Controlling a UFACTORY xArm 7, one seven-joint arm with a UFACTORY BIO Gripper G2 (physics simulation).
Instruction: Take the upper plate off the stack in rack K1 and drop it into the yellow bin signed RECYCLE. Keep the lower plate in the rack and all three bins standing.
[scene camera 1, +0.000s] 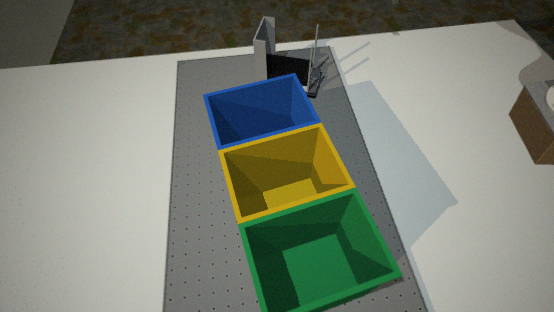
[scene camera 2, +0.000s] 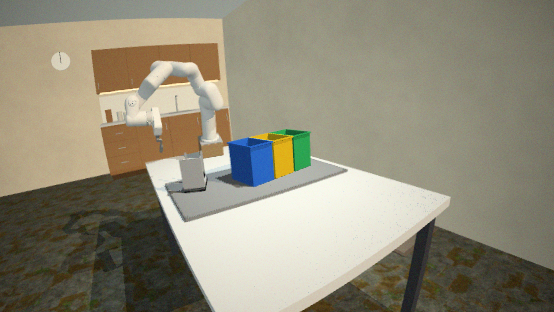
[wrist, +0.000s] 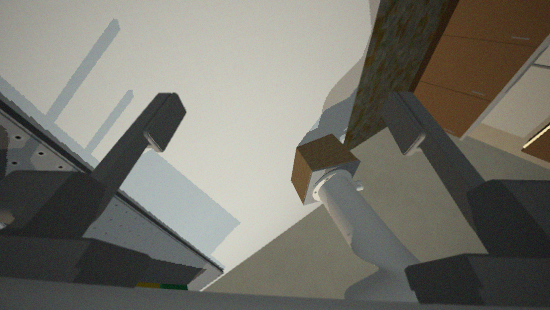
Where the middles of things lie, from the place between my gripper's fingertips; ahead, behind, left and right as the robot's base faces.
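The green bin (scene camera 1: 331, 247) is 350 mm ahead of my hand, 640 mm to the left of it and 90 mm below it, and going by their middles, it's the farthest from my gripper of the things named here. The yellow bin (scene camera 1: 268, 175) is 390 mm ahead of my hand, 510 mm to the left and 90 mm below, and then there's the blue bin (scene camera 1: 238, 115), which is 420 mm ahead of my hand, 390 mm to the left and also 90 mm below. As for the black gridded plate (scene camera 1: 277, 65), my gripper is 140 mm above it, 130 mm to the right of it and 360 mm short of it. Going by their middles, that plate is the nearest to my gripper of the things named here.
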